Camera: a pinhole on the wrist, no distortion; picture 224 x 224 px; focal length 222.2 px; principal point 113.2 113.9 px. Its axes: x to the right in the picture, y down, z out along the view. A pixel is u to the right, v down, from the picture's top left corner.
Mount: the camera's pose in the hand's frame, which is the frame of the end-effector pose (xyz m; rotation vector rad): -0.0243 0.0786 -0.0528 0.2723 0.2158 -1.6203
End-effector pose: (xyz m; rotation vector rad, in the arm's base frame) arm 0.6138 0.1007 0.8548 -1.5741 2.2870 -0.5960
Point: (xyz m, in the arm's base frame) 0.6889 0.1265 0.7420
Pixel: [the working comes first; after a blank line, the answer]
In the camera's frame: 0.0180 -0.0153 0.1968

133.5 96.7
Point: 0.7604 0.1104 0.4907
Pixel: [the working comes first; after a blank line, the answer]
In the camera's frame: -0.1175 -0.0202 0.4208

51.2 103.3
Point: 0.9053 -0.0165 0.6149
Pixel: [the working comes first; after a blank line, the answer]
In the camera's frame: 0.0926 0.0599 0.4656

157.4 142.5
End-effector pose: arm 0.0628 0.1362 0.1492 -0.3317 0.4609 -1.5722
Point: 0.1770 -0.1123 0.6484
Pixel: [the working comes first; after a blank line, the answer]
In the camera's frame: 0.0197 0.2592 0.5930

120.6 211.0
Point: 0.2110 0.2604 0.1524
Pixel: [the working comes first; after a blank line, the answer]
In the camera's frame: -0.0742 -0.1081 0.1007

outside the picture
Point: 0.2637 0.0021 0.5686
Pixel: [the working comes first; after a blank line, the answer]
In the camera's frame: -0.0692 0.1375 0.5278

84.1 171.8
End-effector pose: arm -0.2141 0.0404 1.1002 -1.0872 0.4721 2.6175
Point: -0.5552 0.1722 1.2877
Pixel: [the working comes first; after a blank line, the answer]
In the camera's frame: -0.1070 0.1515 0.4298

57.9 192.2
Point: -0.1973 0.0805 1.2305
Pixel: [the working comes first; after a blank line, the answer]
In the camera's frame: 0.0516 -0.0659 0.1702

180.6 27.9
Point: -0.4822 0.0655 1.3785
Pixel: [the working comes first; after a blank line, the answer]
In the camera's frame: -0.1751 0.0171 0.3824

11.4 123.8
